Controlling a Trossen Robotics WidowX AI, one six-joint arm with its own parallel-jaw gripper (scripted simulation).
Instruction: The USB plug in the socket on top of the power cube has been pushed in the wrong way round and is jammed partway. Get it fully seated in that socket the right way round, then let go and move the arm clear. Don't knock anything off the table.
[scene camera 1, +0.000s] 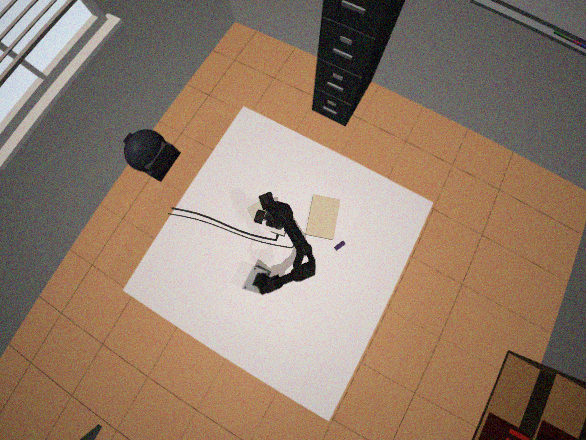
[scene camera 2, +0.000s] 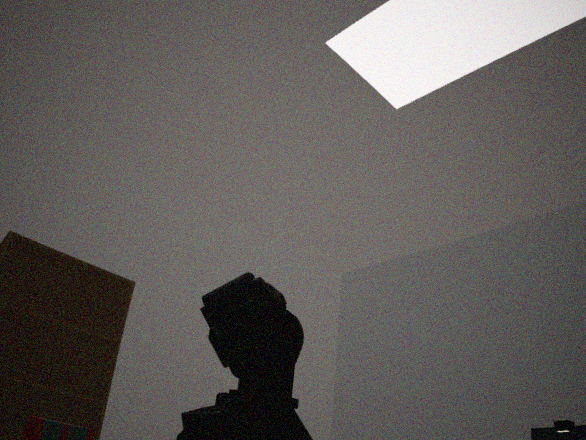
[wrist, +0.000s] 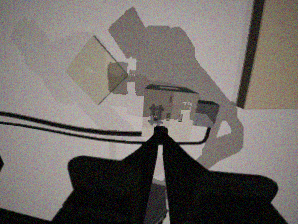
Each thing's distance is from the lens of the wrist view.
my gripper (wrist: 160, 137): 0.12 m
pale square sheet (wrist: 94, 69): 0.26 m
